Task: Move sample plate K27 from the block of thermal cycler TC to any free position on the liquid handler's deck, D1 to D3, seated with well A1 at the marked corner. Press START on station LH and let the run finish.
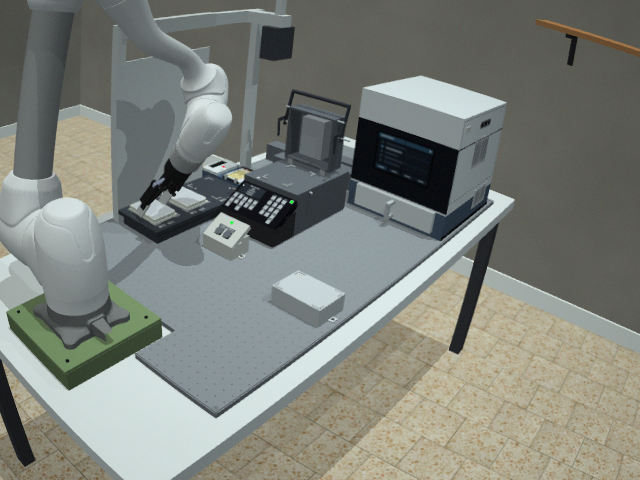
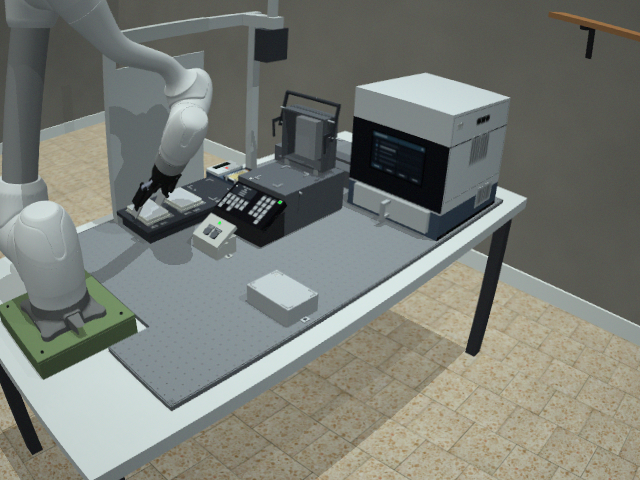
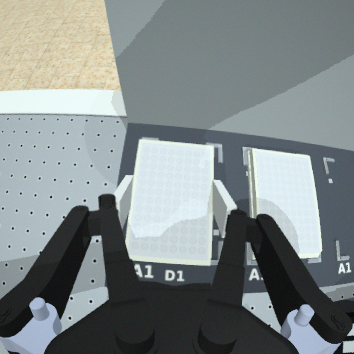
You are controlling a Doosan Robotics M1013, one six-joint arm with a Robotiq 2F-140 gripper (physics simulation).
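Where they show: gripper, fingertip midpoint: (image 1: 150,208) (image 2: 146,209) (image 3: 172,189); arm's base, link origin: (image 1: 80,315) (image 2: 62,310).
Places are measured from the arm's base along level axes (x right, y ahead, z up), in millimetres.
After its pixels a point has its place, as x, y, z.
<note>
A white 96-well plate (image 3: 172,192) @(-279, 434, 27) (image 1: 155,210) @(-255, 430, 27) (image 2: 147,210) @(-266, 428, 27) is at position D1 on the dark deck (image 3: 227,135) @(-368, 497, 5), with the "A1" and "D1" labels by its near edge. No K27 label is readable. My gripper (image 3: 172,189) @(-284, 433, 21) (image 1: 155,203) @(-284, 433, 21) (image 2: 148,203) @(-284, 433, 21) is shut on this plate, one pale pad against each long side. The plate lies roughly inside the corner marks, slightly off them; I cannot tell whether it touches the deck. A second white plate (image 3: 285,200) @(-284, 562, 21) (image 1: 188,197) @(-265, 568, 21) (image 2: 183,197) @(-275, 569, 21) sits at the neighbouring position. A dark instrument (image 1: 320,198) @(35, 827, 47) (image 2: 315,196) @(34, 839, 50) has a keypad and raised lid.
A small switch box (image 1: 225,238) @(-24, 497, 8) (image 2: 213,237) @(-22, 500, 11) with a green lamp stands before the keypad. A large white instrument (image 1: 434,103) @(219, 1101, 360) (image 2: 431,98) @(213, 1134, 360) stands at the right. A grey box (image 1: 308,294) @(297, 457, 9) (image 2: 282,294) @(301, 459, 10) is near the front edge. Gantry posts (image 1: 251,93) @(-389, 943, 259) (image 2: 252,98) @(-389, 944, 247) rise behind the deck.
</note>
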